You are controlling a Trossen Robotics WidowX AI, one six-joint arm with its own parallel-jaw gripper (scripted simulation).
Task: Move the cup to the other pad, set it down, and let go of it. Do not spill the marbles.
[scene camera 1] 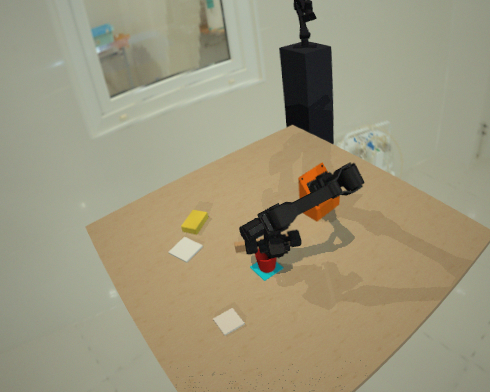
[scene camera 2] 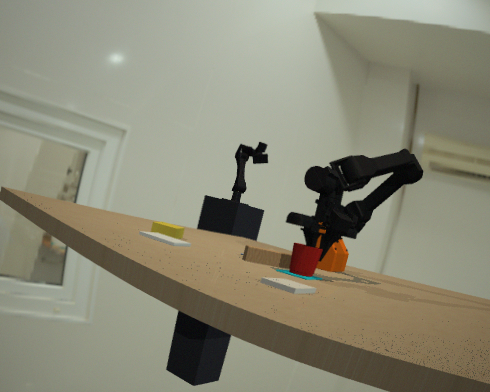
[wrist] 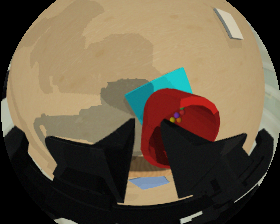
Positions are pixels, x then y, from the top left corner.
Scene:
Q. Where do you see a red cup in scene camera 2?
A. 304, 261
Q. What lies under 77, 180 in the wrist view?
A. My gripper.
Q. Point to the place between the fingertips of my gripper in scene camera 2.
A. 314, 260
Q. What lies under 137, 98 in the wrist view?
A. A cyan pad.

